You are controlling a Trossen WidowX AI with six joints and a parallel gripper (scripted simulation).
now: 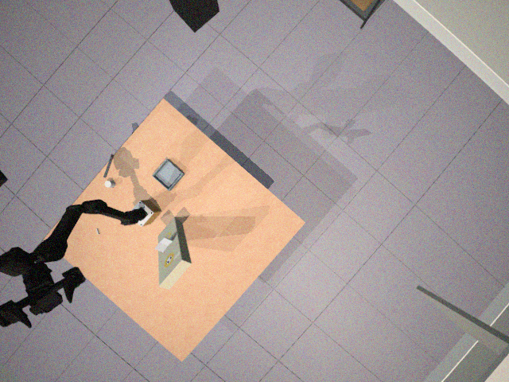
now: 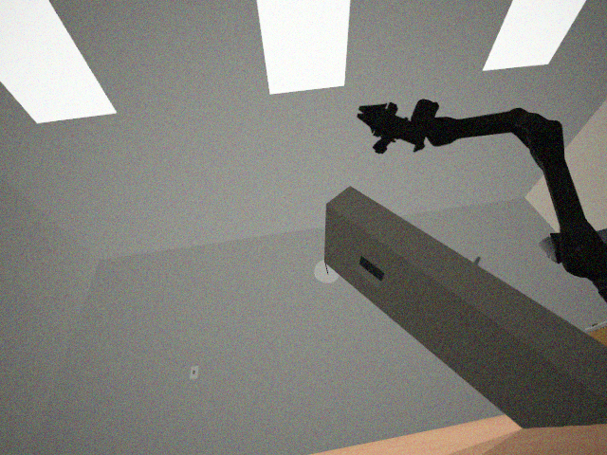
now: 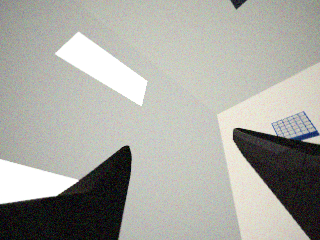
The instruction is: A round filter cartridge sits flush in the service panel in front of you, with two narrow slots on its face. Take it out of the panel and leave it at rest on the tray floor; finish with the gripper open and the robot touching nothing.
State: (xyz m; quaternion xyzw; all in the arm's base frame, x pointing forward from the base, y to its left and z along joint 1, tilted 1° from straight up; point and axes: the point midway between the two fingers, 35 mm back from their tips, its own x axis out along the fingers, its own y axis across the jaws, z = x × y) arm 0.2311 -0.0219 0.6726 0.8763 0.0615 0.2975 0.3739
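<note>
The round filter cartridge lies 53 cm below my gripper tip, 10 cm ahead of it and 4 cm to the left of it. The rest, counted from my gripper tip: light blue square tray (79 cm below, 35 cm behind, 27 cm to the left).
</note>
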